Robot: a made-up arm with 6 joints.
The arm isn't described. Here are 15 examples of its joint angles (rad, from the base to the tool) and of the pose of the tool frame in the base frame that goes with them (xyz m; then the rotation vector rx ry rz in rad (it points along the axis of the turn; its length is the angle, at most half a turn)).
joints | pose
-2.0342 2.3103 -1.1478 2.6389 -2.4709 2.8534 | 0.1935 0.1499 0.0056 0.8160 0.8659 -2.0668
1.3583 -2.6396 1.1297 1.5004 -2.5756 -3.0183 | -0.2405 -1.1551 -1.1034 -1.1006 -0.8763 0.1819
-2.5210 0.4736 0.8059 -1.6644 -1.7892 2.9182 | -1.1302 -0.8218 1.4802 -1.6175 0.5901 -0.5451
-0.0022 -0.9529 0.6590 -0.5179 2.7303 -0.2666 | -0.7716 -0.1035 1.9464 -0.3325 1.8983 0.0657
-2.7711 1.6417 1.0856 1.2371 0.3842 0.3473 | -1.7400 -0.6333 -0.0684 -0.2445 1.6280 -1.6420
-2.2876 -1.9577 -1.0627 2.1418 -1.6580 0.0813 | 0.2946 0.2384 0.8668 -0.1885 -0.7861 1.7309
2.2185 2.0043 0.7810 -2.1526 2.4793 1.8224 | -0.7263 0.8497 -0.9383 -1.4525 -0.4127 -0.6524
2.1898 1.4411 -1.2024 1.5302 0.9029 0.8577 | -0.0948 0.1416 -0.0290 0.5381 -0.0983 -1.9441
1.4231 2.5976 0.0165 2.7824 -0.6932 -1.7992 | -0.1555 -0.2748 -0.9674 -2.2374 0.9321 1.6512
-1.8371 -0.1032 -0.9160 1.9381 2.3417 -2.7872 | -0.1284 -0.6361 0.7549 2.0522 0.3202 0.6619
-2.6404 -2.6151 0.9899 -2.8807 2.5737 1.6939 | 1.2558 0.5546 -0.8301 -0.4788 -1.8308 -1.1478
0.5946 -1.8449 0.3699 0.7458 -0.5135 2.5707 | -1.2604 -0.9597 0.8761 -1.6431 -0.1054 -1.8597
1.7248 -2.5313 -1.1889 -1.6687 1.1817 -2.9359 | 0.0220 -0.2192 0.5340 -0.3788 -0.4217 0.2517
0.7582 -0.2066 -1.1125 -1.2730 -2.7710 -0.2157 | 0.2473 0.1852 0.5314 -0.0037 -2.2657 -0.6931
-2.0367 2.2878 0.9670 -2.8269 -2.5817 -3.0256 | -0.3172 -0.8872 -1.1711 -1.1913 -0.7679 -1.4955
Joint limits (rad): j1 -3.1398..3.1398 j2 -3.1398..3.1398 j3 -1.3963..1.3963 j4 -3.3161..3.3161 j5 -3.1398..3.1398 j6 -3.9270..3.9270
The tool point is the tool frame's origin. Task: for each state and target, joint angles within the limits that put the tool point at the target. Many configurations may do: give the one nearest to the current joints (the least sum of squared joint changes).
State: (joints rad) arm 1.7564 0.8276 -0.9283 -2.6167 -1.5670 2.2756
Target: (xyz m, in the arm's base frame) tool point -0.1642 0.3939 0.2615
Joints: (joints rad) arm 1.7199 0.5851 -1.0480 -2.6016 -1.5670 2.2756
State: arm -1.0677 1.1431 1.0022 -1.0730 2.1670 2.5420
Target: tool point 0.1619 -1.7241 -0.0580
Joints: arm -1.4428 1.4401 0.8863 -1.0579 2.1670 2.5420
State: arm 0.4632 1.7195 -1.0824 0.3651 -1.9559 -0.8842
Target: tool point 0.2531 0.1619 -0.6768
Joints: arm 0.9213 1.9380 -0.3967 0.5434 -1.9559 -0.8842
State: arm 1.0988 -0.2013 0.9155 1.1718 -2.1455 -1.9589
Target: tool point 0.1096 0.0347 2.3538
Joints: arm 0.8974 -0.0025 1.3617 1.0137 -2.1455 -1.9589
